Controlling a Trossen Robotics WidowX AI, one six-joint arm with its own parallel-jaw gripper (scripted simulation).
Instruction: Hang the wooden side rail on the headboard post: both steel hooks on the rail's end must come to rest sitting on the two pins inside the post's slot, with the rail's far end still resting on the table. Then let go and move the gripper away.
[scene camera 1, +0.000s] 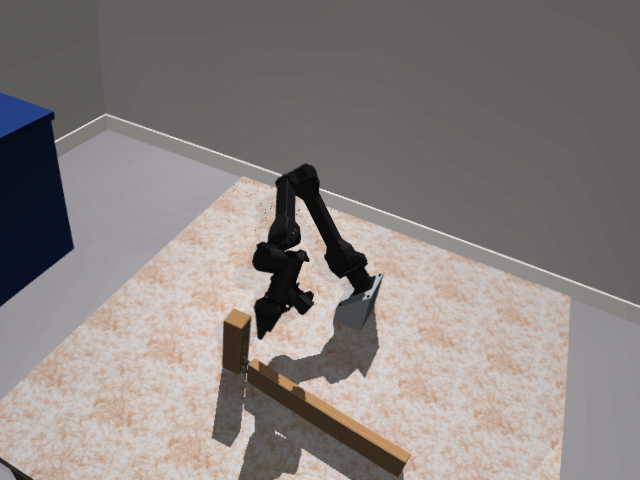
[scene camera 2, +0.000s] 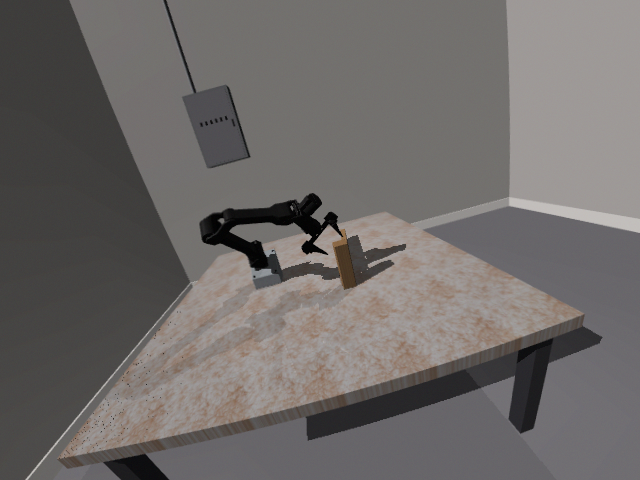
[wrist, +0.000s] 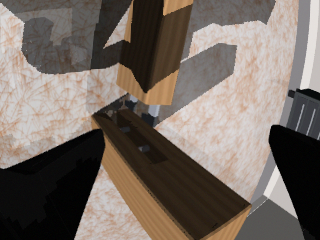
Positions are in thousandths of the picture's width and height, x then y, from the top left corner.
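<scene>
The gripper (scene camera 1: 413, 699), (scene camera 2: 524, 511), (wrist: 592, 569) is open and empty, holding nothing. A headboard post is visible at (scene camera 1: 371, 678), (scene camera 2: 534, 520) and (wrist: 508, 773).
</scene>
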